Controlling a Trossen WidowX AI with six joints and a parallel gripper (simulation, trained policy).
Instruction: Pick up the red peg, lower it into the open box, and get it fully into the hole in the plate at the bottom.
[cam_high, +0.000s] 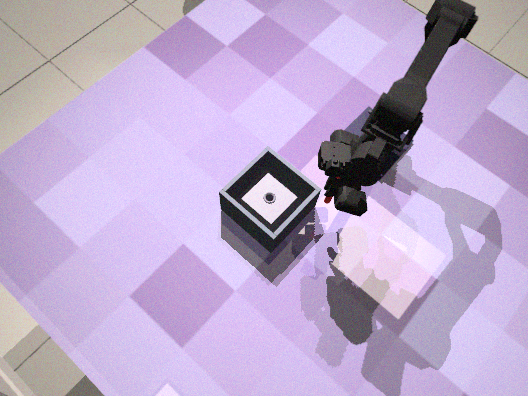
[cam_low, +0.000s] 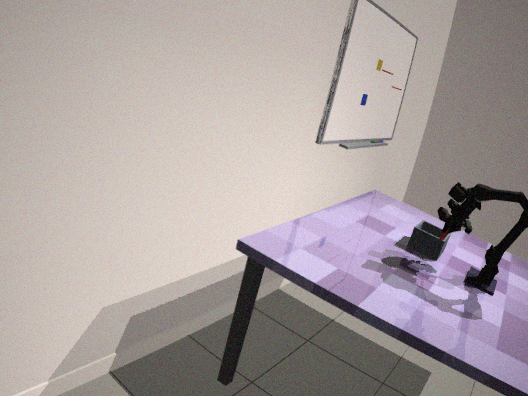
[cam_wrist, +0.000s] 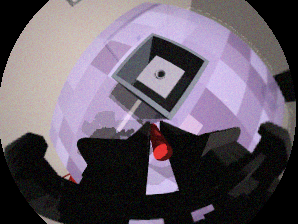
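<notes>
My gripper tip is 10 cm to the left of the plate, 9 cm above it and 5 cm short of it. Round my gripper tip: red peg (1 cm to the left, 1 cm behind, 1 cm above); box (11 cm below, 10 cm to the right, 5 cm ahead).
</notes>
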